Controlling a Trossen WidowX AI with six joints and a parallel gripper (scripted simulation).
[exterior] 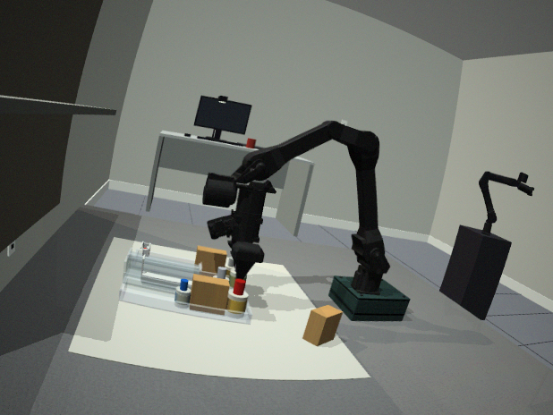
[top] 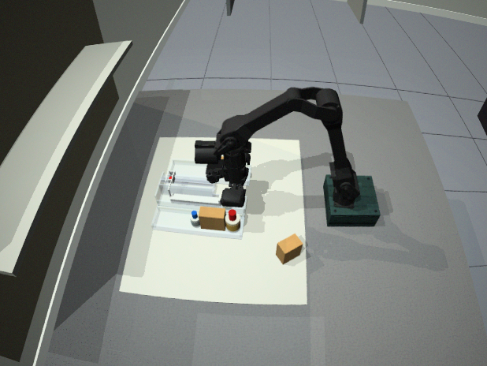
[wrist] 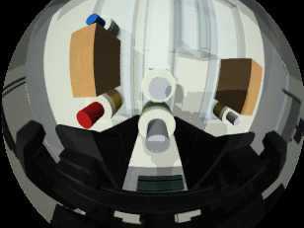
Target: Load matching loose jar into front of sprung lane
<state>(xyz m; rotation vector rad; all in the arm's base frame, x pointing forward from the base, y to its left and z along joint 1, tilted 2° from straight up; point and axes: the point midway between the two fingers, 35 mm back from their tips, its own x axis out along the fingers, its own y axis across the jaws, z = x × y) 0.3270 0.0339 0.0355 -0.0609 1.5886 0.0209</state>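
Right now my gripper tip is 1 cm short of the small jar, 13 cm to the left of it and 2 cm above it. From my gripper tip the other things lie so: red mark 22 cm ahead, 2 cm to the right, 1 cm above.
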